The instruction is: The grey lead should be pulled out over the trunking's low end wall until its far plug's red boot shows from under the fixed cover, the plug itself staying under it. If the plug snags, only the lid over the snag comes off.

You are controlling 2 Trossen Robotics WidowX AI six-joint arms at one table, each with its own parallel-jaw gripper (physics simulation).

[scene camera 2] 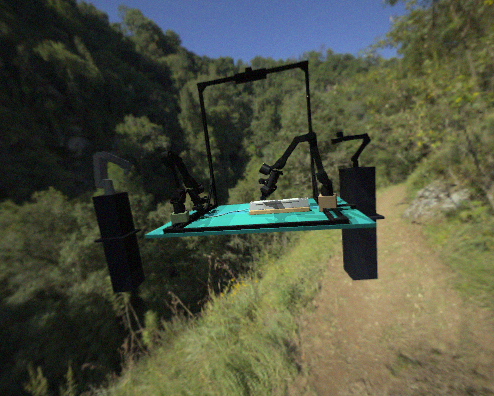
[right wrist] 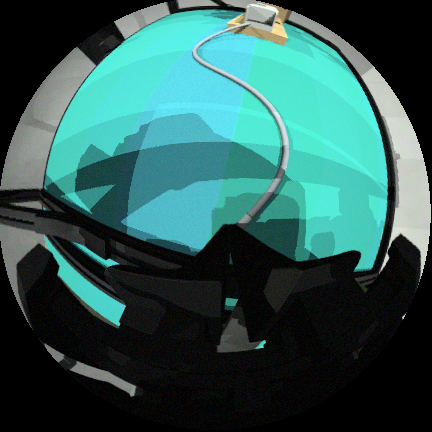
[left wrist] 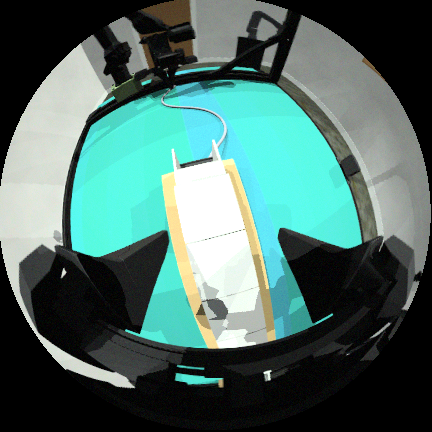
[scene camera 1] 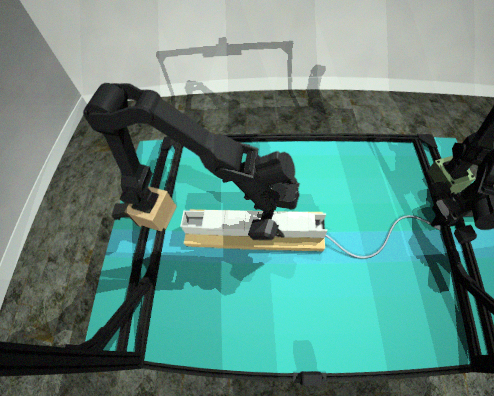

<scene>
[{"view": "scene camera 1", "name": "my left gripper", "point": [287,220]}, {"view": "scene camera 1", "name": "my right gripper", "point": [432,225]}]
</scene>
